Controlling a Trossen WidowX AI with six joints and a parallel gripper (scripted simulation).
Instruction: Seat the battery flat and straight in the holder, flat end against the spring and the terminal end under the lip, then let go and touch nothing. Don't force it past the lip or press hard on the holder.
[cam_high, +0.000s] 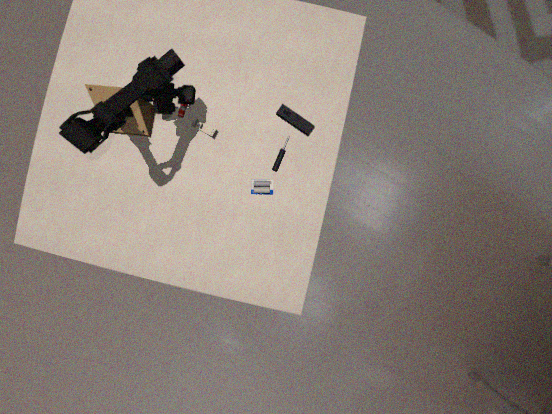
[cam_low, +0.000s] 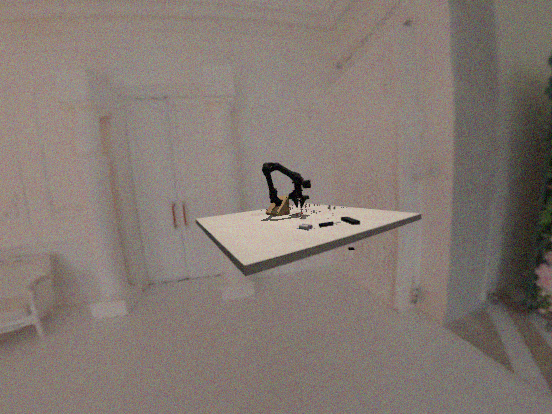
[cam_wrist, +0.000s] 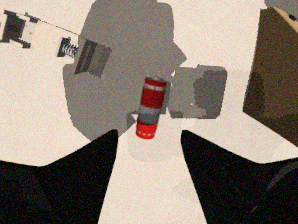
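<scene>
The battery lies 50 mm below my gripper tip. Round my gripper tip: dark screwdriver 420 mm ahead, 150 mm to the right, 50 mm below; then dark flat bar 460 mm ahead, 20 mm to the right, 40 mm below.
</scene>
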